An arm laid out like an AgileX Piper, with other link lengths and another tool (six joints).
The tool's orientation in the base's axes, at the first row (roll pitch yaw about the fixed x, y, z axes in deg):
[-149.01 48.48 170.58]
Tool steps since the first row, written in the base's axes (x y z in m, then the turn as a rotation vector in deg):
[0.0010 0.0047 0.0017 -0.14 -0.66 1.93]
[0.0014 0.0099 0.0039 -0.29 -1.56 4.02]
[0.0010 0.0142 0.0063 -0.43 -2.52 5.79]
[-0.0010 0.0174 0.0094 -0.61 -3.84 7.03]
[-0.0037 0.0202 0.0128 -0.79 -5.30 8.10]
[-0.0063 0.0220 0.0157 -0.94 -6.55 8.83]
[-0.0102 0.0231 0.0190 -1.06 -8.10 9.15]
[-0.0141 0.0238 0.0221 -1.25 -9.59 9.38]
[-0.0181 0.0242 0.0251 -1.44 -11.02 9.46]
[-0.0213 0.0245 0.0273 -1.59 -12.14 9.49]
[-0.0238 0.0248 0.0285 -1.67 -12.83 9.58]
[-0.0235 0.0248 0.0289 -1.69 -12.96 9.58]
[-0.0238 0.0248 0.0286 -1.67 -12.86 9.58]
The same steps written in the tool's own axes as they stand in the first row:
[-0.0014 0.0036 -0.0033 -1.43 -1.25 -0.77]
[-0.0028 0.0071 -0.0075 -2.99 -2.74 -1.49]
[-0.0038 0.0095 -0.0117 -4.33 -4.17 -1.98]
[-0.0045 0.0099 -0.0166 -5.28 -5.72 -1.98]
[-0.0050 0.0095 -0.0217 -6.12 -7.32 -1.79]
[-0.0052 0.0086 -0.0259 -6.71 -8.63 -1.52]
[-0.0050 0.0063 -0.0306 -7.04 -10.01 -0.82]
[-0.0047 0.0037 -0.0349 -7.25 -11.36 -0.14]
[-0.0043 0.0009 -0.0390 -7.34 -12.60 0.59]
[-0.0039 -0.0012 -0.0422 -7.38 -13.57 1.18]
[-0.0031 -0.0027 -0.0445 -7.47 -14.18 1.50]
[-0.0036 -0.0027 -0.0445 -7.47 -14.29 1.57]
[-0.0032 -0.0027 -0.0445 -7.48 -14.20 1.52]

